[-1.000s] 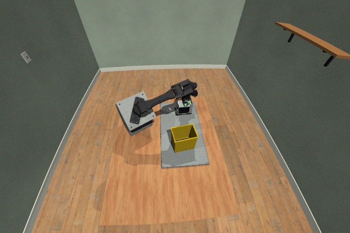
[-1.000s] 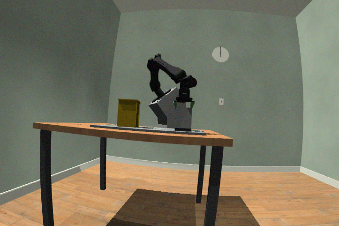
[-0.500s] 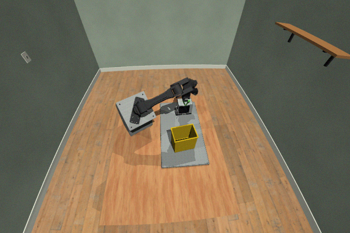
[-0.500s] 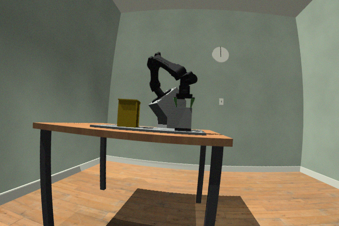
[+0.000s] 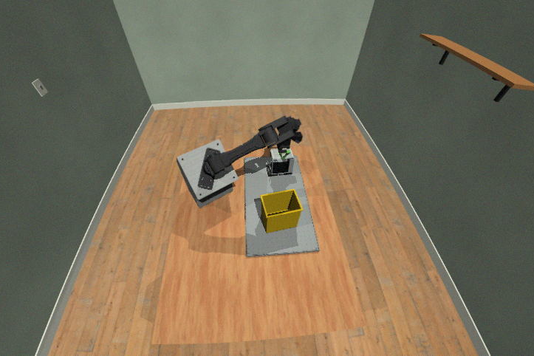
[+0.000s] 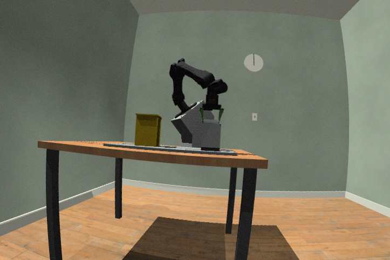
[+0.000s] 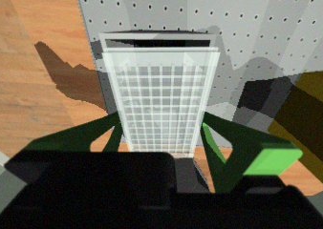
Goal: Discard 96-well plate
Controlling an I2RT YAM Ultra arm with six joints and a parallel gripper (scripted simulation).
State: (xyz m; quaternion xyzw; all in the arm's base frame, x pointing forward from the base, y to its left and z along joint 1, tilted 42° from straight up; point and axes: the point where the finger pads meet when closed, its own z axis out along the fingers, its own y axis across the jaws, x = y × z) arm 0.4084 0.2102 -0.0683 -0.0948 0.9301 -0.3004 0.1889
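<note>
My gripper is now 37 cm to the left of the yellow plastics bin, 7 cm above it and 5 cm past it.
</note>
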